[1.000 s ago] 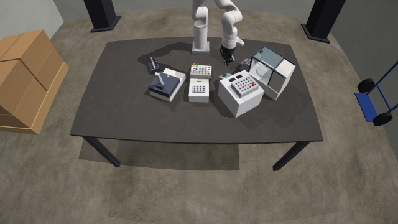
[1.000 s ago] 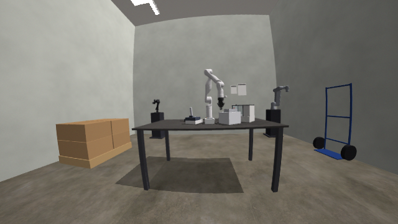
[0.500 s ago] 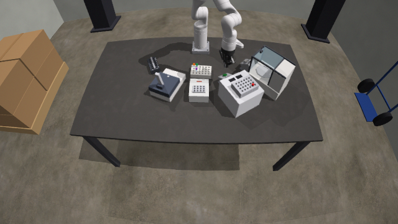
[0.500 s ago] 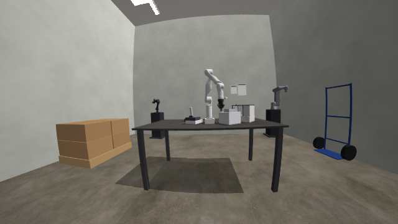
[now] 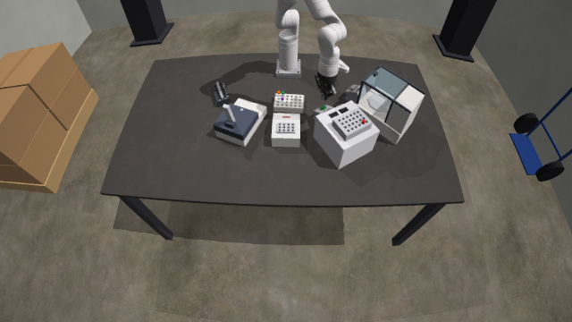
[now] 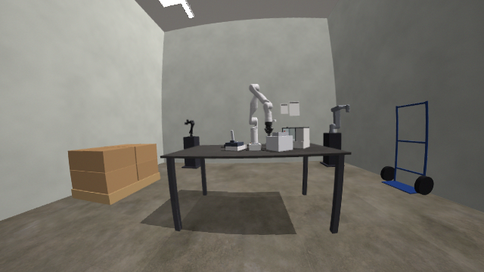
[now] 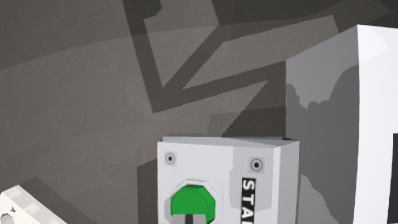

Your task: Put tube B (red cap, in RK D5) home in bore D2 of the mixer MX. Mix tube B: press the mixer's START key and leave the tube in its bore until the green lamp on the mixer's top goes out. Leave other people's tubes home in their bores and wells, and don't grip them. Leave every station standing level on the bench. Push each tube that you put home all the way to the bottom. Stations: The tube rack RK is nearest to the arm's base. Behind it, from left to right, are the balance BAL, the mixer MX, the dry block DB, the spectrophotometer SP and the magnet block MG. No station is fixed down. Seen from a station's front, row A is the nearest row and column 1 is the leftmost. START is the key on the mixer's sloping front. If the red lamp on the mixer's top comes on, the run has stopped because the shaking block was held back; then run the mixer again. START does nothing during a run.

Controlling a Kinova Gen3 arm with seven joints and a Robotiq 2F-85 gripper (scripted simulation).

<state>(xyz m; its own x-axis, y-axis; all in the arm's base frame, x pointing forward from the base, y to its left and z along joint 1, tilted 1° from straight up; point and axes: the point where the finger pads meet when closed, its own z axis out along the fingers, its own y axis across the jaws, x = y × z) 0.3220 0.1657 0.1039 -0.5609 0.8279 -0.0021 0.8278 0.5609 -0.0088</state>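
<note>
Now: hand 7 cm above the START key. Also, from my hand: dry block DB 15 cm to the right, 11 cm below, 9 cm ahead; tube rack RK 15 cm to the right, 12 cm below, 7 cm behind; grey bore block 15 cm ahead, 10 cm to the left, 2 cm above.
</note>
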